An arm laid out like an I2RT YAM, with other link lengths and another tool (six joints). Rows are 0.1 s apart.
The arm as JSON. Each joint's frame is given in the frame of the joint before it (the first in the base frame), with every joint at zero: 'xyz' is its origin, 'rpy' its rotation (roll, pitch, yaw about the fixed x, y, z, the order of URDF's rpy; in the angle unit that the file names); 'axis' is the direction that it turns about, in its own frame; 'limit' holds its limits. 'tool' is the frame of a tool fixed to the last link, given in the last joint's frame.
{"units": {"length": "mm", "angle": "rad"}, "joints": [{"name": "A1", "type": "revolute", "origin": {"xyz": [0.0, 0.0, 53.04], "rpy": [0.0, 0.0, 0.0]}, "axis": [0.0, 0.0, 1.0], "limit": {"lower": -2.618, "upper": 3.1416}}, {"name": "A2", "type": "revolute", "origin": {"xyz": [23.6, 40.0, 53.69], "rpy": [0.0, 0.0, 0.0]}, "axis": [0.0, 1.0, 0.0], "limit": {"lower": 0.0, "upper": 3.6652}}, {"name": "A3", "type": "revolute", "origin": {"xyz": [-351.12, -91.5, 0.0], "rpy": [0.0, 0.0, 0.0]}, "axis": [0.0, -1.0, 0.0], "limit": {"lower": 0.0, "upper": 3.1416}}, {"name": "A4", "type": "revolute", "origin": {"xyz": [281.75, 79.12, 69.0], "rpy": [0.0, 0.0, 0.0]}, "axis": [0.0, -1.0, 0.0], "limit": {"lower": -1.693, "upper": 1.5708}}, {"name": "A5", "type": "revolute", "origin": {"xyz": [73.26, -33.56, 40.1], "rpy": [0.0, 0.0, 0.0]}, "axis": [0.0, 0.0, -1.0], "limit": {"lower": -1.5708, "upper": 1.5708}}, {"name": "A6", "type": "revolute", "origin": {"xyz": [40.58, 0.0, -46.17], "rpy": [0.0, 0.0, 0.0]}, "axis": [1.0, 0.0, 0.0], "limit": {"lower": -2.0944, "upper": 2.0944}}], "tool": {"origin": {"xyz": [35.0, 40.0, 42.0], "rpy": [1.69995, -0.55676, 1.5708]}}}
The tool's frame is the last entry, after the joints.
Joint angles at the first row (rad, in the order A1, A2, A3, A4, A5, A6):
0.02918 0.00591 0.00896 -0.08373 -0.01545 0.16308
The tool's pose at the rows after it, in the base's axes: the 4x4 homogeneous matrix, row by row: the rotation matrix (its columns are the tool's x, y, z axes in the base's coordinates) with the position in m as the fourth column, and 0 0 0 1 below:
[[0.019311, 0.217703, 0.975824, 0.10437], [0.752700, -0.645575, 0.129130, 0.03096], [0.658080, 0.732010, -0.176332, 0.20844], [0, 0, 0, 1]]
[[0.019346, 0.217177, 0.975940, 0.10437], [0.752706, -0.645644, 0.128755, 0.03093], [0.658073, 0.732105, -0.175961, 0.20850], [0, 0, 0, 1]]
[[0.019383, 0.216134, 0.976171, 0.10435], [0.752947, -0.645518, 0.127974, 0.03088], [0.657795, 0.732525, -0.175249, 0.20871], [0, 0, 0, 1]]
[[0.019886, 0.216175, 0.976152, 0.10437], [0.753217, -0.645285, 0.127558, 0.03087], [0.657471, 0.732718, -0.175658, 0.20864], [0, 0, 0, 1]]
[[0.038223, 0.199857, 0.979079, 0.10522], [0.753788, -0.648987, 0.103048, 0.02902], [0.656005, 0.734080, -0.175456, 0.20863], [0, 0, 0, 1]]
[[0.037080, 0.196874, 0.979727, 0.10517], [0.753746, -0.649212, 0.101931, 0.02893], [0.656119, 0.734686, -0.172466, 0.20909], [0, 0, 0, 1]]
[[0.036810, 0.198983, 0.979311, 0.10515], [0.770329, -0.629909, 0.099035, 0.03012], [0.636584, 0.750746, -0.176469, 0.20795], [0, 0, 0, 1]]
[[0.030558, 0.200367, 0.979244, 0.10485], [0.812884, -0.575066, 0.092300, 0.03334], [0.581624, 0.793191, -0.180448, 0.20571], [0, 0, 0, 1]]
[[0.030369, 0.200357, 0.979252, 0.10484], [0.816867, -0.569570, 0.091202, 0.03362], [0.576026, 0.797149, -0.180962, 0.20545], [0, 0, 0, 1]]
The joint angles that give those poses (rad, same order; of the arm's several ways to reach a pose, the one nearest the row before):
0.02914 0.00590 0.00896 -0.08374 -0.01588 0.16308
0.02909 0.00588 0.00897 -0.08339 -0.01554 0.16307
0.02875 0.00595 0.00934 -0.08293 -0.01512 0.16269
0.02874 0.00592 0.00935 -0.08336 -0.01475 0.16231
0.02868 0.00586 0.00935 -0.08303 0.00999 0.16231
0.02862 0.00590 0.00934 -0.07993 0.01107 0.16230
0.02882 0.00585 0.00936 -0.08190 0.01166 0.13676
0.02876 0.00591 0.00935 -0.08030 0.01122 0.06695
0.02891 0.00590 0.00934 -0.08031 0.01174 0.06009

